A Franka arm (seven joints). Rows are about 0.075 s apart.
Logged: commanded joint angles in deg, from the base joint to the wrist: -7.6 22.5 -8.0 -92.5 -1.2 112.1 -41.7; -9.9 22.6 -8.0 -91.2 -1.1 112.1 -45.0; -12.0 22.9 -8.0 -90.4 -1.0 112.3 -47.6; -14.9 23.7 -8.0 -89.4 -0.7 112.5 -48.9; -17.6 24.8 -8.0 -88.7 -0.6 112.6 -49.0; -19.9 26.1 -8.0 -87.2 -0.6 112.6 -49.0; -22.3 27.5 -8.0 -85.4 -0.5 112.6 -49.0; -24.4 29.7 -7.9 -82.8 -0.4 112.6 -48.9; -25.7 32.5 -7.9 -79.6 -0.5 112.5 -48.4
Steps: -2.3 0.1 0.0 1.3 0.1 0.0 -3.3; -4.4 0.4 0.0 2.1 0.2 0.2 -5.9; -7.3 1.2 0.0 3.1 0.5 0.4 -7.2; -10.0 2.3 0.0 3.8 0.6 0.5 -7.3; -12.3 3.6 0.0 5.3 0.6 0.5 -7.3; -14.7 5.0 0.0 7.1 0.7 0.5 -7.3; -16.8 7.2 0.1 9.7 0.8 0.5 -7.2; -18.1 10.0 0.1 12.9 0.7 0.4 -6.7
